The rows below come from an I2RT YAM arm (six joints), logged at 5 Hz.
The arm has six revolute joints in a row. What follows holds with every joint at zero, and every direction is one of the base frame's.
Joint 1 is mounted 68.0 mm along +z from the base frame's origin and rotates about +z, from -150.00 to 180.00 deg.
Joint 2 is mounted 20.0 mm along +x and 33.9 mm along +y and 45.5 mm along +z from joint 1 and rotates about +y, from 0.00 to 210.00 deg.
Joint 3 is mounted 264.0 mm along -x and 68.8 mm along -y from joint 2 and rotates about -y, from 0.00 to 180.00 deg.
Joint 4 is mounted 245.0 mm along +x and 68.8 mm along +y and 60.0 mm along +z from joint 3 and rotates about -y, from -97.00 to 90.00 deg.
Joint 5 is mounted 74.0 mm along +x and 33.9 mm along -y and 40.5 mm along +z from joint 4 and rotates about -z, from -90.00 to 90.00 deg.
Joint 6 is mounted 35.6 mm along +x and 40.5 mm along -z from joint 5 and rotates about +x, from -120.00 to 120.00 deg.
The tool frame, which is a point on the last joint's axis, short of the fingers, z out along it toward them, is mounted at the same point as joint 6; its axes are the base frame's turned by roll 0.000, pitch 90.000 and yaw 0.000 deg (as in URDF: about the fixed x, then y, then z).
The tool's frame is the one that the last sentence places.
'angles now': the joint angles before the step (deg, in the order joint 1, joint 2, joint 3, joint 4, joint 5, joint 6). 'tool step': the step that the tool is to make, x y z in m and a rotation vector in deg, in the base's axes. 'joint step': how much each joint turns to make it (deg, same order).
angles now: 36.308 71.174 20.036 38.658 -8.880 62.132
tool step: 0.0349 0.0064 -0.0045 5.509 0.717 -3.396
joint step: -3.358 11.252 4.475 10.117 -0.887 4.924
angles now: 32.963 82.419 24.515 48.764 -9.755 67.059
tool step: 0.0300 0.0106 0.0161 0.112 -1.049 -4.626
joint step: -0.970 4.139 7.977 -2.881 3.685 0.088
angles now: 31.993 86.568 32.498 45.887 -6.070 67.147
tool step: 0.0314 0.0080 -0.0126 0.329 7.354 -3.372
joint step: -1.578 7.474 6.957 -5.178 0.981 4.378
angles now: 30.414 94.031 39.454 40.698 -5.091 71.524
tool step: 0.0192 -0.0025 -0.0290 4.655 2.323 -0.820
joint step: -2.195 8.704 0.812 8.675 -2.549 4.762
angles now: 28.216 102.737 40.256 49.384 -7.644 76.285
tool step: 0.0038 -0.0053 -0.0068 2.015 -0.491 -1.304
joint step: -1.063 2.044 -0.614 4.241 -0.096 1.586
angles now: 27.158 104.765 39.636 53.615 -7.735 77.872
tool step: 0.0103 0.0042 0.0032 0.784 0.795 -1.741
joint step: -0.008 1.136 2.900 -1.944 1.485 1.398
